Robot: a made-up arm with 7 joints. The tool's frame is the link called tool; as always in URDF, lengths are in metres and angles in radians.
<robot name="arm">
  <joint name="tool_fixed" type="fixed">
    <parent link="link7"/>
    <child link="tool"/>
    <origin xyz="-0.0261 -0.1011 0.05" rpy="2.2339 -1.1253 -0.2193"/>
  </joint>
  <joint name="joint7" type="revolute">
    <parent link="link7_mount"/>
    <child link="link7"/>
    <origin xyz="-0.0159 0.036 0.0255" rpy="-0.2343 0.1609 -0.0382"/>
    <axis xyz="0 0 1"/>
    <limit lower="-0.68" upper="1.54" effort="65" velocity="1.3"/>
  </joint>
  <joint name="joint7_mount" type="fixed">
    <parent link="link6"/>
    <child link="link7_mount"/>
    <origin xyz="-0.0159 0.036 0.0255" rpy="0 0 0"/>
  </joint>
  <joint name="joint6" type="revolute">
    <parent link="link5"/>
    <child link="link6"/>
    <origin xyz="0 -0.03 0.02" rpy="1.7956 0.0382 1.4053"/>
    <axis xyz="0 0 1"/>
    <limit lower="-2.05" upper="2.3" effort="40" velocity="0.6"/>
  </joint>
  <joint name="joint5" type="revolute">
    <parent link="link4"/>
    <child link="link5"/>
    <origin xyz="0.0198 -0.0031 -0.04" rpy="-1.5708 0 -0.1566"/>
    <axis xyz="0 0 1"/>
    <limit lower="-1.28" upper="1.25" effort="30" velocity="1"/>
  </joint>
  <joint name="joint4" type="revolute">
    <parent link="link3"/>
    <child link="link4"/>
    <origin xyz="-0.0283 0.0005 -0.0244" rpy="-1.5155 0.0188 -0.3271"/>
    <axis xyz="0 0 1"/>
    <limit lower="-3.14" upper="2.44" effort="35" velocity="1.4"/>
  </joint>
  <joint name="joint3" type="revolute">
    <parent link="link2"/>
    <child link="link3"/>
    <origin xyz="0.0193 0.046 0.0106" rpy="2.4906 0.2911 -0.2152"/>
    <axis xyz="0 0 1"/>
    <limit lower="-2.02" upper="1.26" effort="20" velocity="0.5"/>
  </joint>
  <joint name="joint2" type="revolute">
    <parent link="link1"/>
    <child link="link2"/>
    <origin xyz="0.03 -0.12 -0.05" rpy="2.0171 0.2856 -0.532"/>
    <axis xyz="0 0 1"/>
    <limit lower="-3.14" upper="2.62" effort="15" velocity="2.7"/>
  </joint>
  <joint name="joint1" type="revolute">
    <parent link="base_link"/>
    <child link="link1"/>
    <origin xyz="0.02 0.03 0.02" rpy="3.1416 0 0"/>
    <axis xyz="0 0 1"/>
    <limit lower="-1.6" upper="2.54" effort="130" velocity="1.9"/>
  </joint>
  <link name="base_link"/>
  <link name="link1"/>
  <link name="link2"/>
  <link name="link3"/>
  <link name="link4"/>
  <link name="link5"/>
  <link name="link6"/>
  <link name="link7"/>
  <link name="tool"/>
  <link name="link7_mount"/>
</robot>
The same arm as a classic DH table. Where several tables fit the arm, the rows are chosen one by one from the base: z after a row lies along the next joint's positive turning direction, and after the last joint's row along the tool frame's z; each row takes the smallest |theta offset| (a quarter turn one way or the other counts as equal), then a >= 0, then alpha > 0; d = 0 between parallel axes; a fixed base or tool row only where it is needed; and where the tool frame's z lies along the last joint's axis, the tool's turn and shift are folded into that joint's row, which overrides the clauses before.
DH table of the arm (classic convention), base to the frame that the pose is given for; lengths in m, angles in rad. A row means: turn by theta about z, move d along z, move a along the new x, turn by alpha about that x. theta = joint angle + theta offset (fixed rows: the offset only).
base (fixed): a 0.0361; alpha 3.1416; d 0; theta0 0.9828
joint1: a 0.0977; alpha 1.9978; d -0.0355; theta0 0.3168
joint2: a -0.0088; alpha 2.4372; d 0.0361; theta0 -0.8902
joint3: a -0.027; alpha -1.5155; d -0.0997; theta0 -0.7872
joint4: a 0.02; alpha -1.5708; d -0.0487; theta0 -0.1379
joint5: a -0.0295; alpha 1.7954; d 0.0212; theta0 1.3966
joint6: a -0.0681; alpha -0.2834; d -0.0792; theta0 -0.6686
joint7: a -0.063; alpha 1.8393; d 0.2141; theta0 1.0049
tool (fixed): a 0; alpha 0; d 0.0864; theta0 1.2109
Joint limits (rad, base to tool): -1.6..2.54 -3.14..2.62 -2.02..1.26 -3.14..2.44 -1.28..1.25 -2.05..2.3 -0.68..1.54

